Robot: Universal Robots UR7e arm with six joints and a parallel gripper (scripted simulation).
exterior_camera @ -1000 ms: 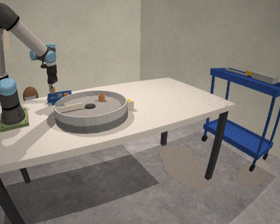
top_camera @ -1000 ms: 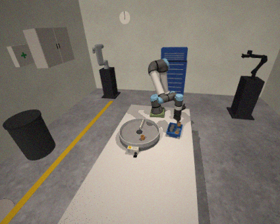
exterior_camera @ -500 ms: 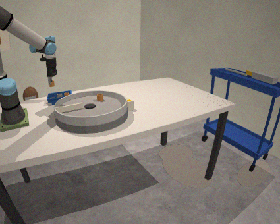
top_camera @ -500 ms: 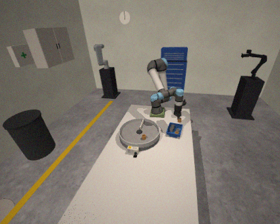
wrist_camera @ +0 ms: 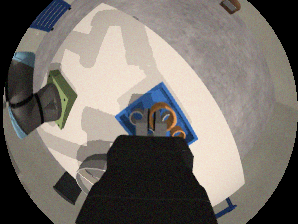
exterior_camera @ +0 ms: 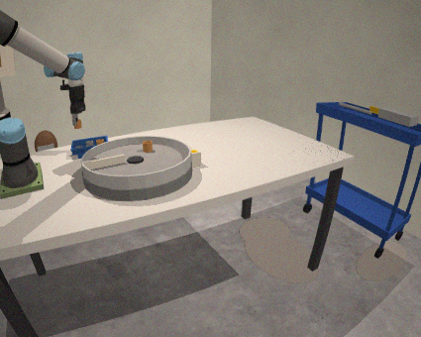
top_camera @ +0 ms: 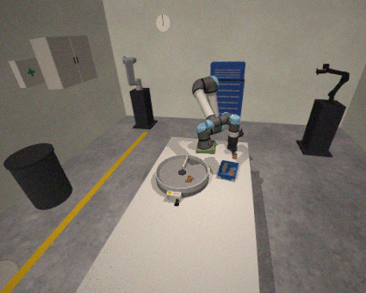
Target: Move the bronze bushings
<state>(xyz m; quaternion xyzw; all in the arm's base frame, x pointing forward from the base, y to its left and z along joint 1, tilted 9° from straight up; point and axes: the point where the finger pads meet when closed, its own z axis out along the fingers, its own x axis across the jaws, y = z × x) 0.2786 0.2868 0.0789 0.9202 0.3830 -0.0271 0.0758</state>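
Right now my hand is 19 cm short of the grey turntable, 39 cm to the left of it and 10 cm above it. From my hand the other things lie so: blue crate: 6 cm ahead, 3 cm to the right, 13 cm below.
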